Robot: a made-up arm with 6 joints.
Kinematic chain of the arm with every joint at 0, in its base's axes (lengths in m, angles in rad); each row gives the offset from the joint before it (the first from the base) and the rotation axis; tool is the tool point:
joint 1: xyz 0 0 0.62 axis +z
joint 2: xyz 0.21 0 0 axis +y
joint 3: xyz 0 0 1.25 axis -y
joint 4: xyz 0 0 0.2 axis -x
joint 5: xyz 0.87 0 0 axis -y
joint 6: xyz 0.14 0 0 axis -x
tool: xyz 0 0 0
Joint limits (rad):
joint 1: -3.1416..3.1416
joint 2: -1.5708..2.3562
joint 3: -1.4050..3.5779
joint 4: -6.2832..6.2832
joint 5: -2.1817..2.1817
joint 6: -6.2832..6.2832
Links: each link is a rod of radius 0.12 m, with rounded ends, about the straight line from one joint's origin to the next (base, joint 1, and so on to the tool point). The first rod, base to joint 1, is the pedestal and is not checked.
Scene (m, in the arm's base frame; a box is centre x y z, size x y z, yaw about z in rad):
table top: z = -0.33
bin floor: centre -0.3 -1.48 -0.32 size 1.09 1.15 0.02 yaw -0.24
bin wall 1: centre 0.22 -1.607 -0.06 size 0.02 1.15 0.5 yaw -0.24
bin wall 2: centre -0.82 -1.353 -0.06 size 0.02 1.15 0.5 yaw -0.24
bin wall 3: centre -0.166 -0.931 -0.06 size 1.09 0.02 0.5 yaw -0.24
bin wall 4: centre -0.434 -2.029 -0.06 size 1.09 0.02 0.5 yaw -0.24
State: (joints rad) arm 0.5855 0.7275 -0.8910 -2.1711 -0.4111 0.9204
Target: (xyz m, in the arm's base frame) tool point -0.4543 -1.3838 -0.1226
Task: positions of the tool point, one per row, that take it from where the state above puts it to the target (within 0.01 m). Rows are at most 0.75 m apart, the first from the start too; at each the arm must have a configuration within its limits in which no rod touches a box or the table.
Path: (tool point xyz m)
1: 1.3652 0.4617 0.6688
2: 1.6217 0.0507 0.8565
3: 1.6937 -0.4545 1.0971
4: 1.5487 -0.9597 1.3753
5: 1.2048 -1.3632 1.6734
6: 0.8724 -1.7457 1.1542
7: 0.3865 -1.8786 0.6490
8: -0.0999 -1.7374 0.2104
9: -0.4543 -1.3838 -0.1226

